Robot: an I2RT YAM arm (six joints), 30 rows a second.
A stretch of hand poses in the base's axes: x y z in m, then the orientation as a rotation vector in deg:
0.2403 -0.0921 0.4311 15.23 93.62 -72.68
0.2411 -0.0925 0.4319 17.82 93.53 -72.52
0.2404 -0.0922 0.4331 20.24 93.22 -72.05
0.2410 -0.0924 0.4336 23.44 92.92 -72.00
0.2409 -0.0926 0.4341 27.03 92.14 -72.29
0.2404 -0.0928 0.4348 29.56 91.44 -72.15
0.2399 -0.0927 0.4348 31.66 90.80 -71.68
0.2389 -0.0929 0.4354 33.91 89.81 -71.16
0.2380 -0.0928 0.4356 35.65 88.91 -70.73
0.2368 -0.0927 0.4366 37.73 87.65 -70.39
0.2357 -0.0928 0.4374 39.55 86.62 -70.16
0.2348 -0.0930 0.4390 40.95 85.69 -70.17
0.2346 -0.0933 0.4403 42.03 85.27 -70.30
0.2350 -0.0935 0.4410 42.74 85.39 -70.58
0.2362 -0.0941 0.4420 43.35 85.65 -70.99
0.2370 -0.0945 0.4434 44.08 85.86 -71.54
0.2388 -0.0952 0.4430 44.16 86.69 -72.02
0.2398 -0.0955 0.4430 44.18 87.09 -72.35
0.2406 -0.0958 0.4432 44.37 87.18 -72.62
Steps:
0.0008 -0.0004 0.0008 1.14 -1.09 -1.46
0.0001 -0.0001 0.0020 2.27 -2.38 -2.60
0.0007 -0.0003 0.0025 3.53 -3.76 -4.51
0.0006 -0.0005 0.0030 4.55 -5.46 -6.83
0.0001 -0.0007 0.0037 5.38 -6.88 -8.25
-0.0004 -0.0006 0.0037 6.23 -8.22 -9.22
-0.0014 -0.0008 0.0043 7.01 -9.89 -10.22
-0.0023 -0.0007 0.0045 7.57 -11.28 -10.97
-0.0035 -0.0006 0.0055 8.07 -13.01 -11.97
-0.0046 -0.0007 0.0063 8.51 -14.43 -12.92
-0.0055 -0.0009 0.0079 8.68 -15.54 -13.75
-0.0057 -0.0012 0.0092 8.89 -16.11 -14.51
-0.0053 -0.0014 0.0099 9.11 -16.10 -15.18
-0.0041 -0.0020 0.0109 9.28 -15.89 -15.87
-0.0033 -0.0024 0.0123 9.40 -15.69 -16.73
-0.0015 -0.0031 0.0119 9.57 -14.87 -17.17
-0.0005 -0.0034 0.0119 9.59 -14.43 -17.44
0.0003 -0.0037 0.0121 9.57 -14.30 -17.74

